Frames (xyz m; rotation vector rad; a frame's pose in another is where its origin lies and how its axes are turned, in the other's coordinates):
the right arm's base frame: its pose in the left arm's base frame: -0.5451 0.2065 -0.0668 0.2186 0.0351 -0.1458
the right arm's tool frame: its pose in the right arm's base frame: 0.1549 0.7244 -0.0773 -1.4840 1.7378 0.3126
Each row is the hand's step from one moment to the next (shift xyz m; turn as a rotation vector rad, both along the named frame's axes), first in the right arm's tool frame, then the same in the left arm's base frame.
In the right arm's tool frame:
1: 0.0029 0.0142 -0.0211 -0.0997 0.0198 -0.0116
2: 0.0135 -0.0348 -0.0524 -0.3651 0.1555 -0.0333
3: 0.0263 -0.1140 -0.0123 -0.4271 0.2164 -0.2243
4: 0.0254 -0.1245 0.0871 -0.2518 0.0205 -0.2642
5: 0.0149 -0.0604 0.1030 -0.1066 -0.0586 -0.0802
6: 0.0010 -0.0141 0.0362 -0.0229 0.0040 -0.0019
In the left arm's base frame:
1: -0.0229 -0.0099 0.0055 -0.0131 0.0542 0.0858
2: 0.0030 -0.0604 0.0220 -0.1152 0.2434 0.2934
3: 0.0900 -0.0755 0.0062 -0.2558 0.1696 0.4305
4: 0.1481 -0.0096 -0.0414 -0.1231 -0.0429 0.3415
5: 0.1015 0.0370 -0.0531 0.0217 -0.0269 0.1415
6: 0.0299 0.0186 -0.0165 -0.0022 0.0127 0.0194

